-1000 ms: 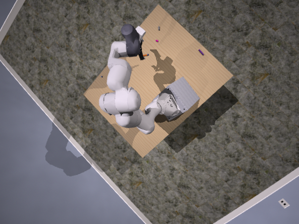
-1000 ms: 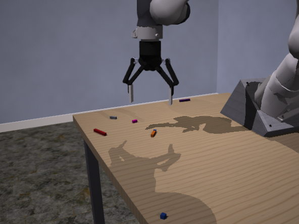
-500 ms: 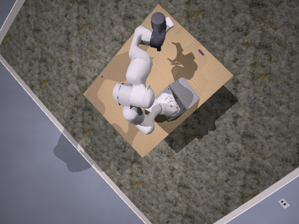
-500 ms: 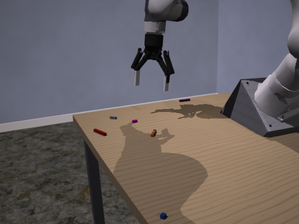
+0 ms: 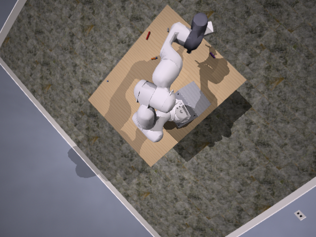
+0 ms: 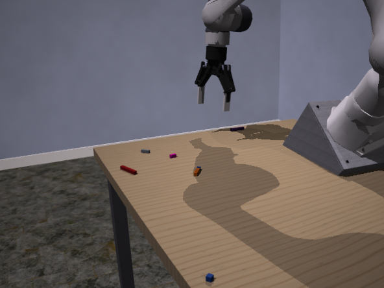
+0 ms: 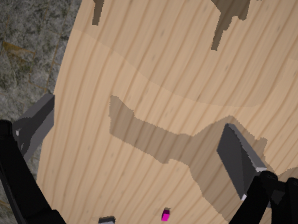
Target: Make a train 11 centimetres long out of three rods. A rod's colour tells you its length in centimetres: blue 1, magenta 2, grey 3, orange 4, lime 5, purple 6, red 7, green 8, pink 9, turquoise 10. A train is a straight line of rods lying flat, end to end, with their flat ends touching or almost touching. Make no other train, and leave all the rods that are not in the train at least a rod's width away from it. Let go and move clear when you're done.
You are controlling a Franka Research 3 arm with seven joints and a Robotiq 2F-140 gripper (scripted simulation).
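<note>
The purple rod lies 140 mm behind my hand, 130 mm below it and 80 mm to the right of it. The rest, counted from my hand: magenta rod (200 mm ahead, 150 mm to the left, 130 mm below); orange rod (310 mm to the left, 180 mm ahead, 130 mm below); grey rod (280 mm ahead, 130 mm below, 70 mm to the left).
</note>
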